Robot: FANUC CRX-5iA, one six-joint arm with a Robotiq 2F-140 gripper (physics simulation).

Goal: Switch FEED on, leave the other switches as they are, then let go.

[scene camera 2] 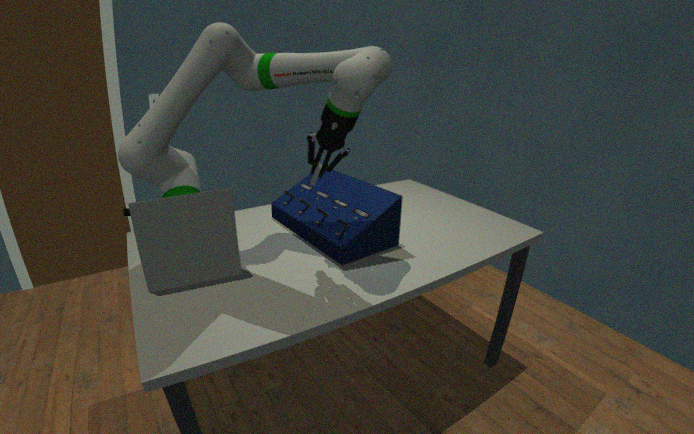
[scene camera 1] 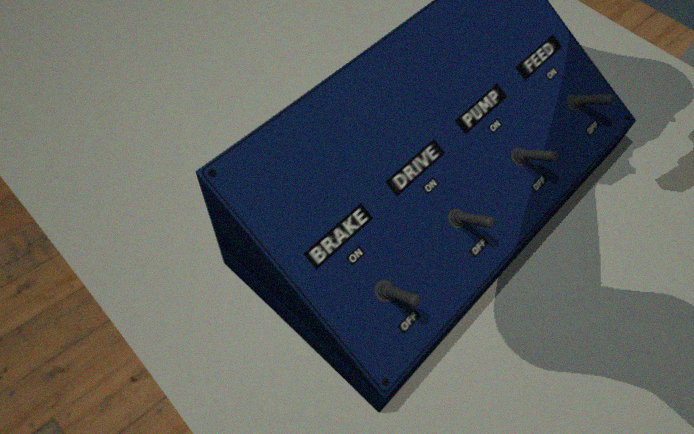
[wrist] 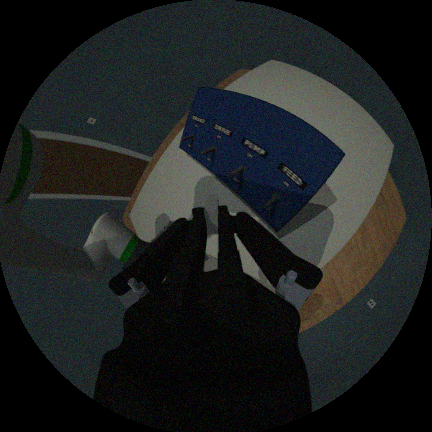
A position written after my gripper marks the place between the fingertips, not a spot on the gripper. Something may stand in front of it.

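There's a blue switch panel (scene camera 1: pixel 357 184) here, and you'd also see the panel (scene camera 2: pixel 373 214) (wrist: pixel 280 154) in those other views. My gripper (scene camera 2: pixel 313 182) is visible too, and the wrist view has the gripper (wrist: pixel 213 202) as well.
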